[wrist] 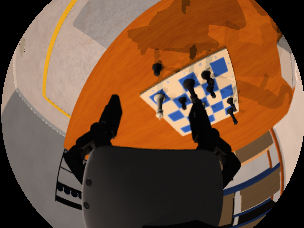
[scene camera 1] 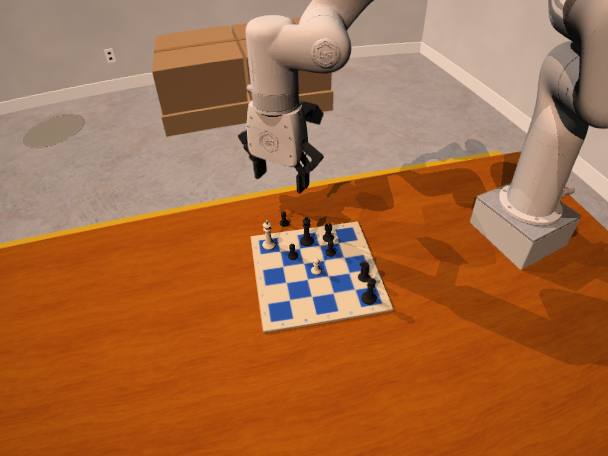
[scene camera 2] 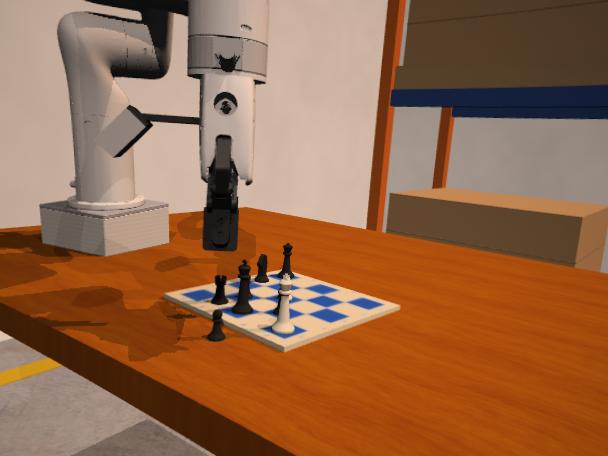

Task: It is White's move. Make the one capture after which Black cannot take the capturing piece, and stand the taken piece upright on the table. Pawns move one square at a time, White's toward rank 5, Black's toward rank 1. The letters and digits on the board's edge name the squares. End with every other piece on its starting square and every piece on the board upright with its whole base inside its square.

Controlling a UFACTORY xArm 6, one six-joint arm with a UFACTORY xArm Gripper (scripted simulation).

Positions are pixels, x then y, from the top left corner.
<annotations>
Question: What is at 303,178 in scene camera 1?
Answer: The gripper.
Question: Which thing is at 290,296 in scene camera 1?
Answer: A blue-and-cream chessboard.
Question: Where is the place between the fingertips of the gripper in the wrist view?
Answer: At 156,104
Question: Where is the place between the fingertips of the gripper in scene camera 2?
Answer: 221,240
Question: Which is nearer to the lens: the tall white piece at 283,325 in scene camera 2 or the blue-and-cream chessboard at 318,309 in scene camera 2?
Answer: The tall white piece.
</annotations>
